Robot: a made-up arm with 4 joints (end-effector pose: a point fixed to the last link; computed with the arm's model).
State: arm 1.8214 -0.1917 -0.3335 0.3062
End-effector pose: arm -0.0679 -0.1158 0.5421 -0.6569 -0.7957 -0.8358
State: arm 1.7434 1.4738 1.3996 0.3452
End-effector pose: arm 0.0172 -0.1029 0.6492 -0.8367 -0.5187 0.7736
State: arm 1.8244 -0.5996 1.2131 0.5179
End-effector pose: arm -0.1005 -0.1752 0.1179 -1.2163 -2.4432 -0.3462
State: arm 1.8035 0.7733 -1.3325 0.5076
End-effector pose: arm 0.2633 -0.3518 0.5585 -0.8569 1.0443 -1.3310
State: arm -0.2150 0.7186 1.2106 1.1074
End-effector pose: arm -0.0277 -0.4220 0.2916 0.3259 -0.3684 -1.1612
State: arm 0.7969 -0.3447 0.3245 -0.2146
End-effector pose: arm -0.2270 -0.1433 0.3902 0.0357 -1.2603 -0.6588
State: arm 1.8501 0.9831 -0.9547 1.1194
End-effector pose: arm 0.2565 -0.3338 0.5290 -1.6830 1.1557 -1.2913
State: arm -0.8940 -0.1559 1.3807 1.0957
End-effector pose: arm -0.1341 -0.2088 0.3224 0.3663 0.1829 -2.1368
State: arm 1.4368 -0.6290 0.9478 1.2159
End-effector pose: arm -0.1122 -0.1426 0.2834 -0.6702 -1.8421 -1.7817
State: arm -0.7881 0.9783 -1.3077 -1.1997
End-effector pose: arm 0.2981 -0.3361 -0.1522 2.7159 1.0917 -0.0842
